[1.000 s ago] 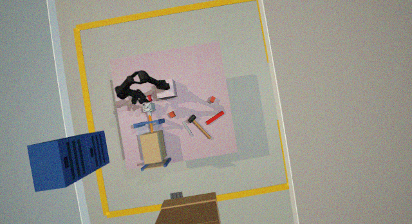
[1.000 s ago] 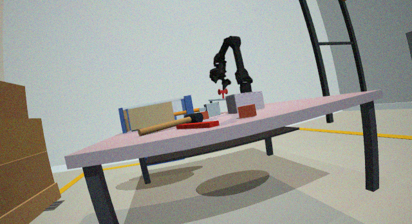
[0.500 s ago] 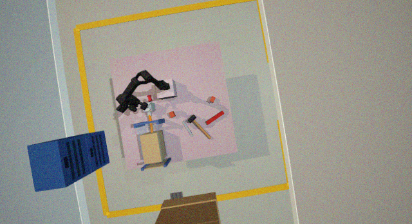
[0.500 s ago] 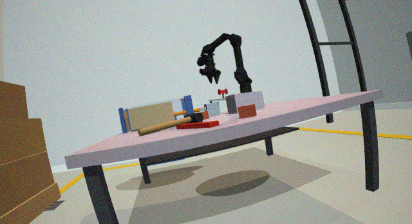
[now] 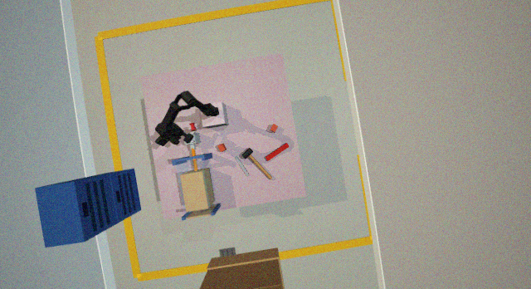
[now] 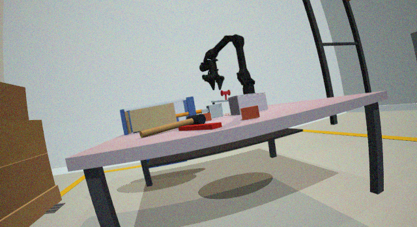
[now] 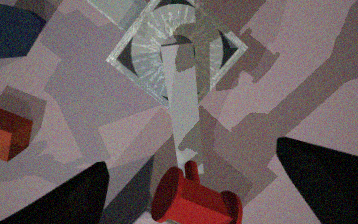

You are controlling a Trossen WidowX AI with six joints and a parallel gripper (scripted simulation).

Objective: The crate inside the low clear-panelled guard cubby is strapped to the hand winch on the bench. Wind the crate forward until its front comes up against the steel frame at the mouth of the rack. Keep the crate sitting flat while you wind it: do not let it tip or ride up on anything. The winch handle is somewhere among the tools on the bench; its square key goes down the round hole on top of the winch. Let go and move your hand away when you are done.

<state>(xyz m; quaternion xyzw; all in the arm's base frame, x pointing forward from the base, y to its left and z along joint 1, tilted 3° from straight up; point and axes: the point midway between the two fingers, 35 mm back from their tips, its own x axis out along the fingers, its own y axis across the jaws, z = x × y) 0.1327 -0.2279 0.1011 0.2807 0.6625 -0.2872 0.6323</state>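
Right now the winch handle is 10 mm behind my gripper tip, 10 mm to the left of it and 70 mm below it. From my gripper tip the other things lie so: grey winch 20 mm ahead, 40 mm to the right, 150 mm below; then blue steel frame 190 mm ahead, 50 mm to the right, 80 mm below; then red knob 40 mm behind, 40 mm to the left, 50 mm below.
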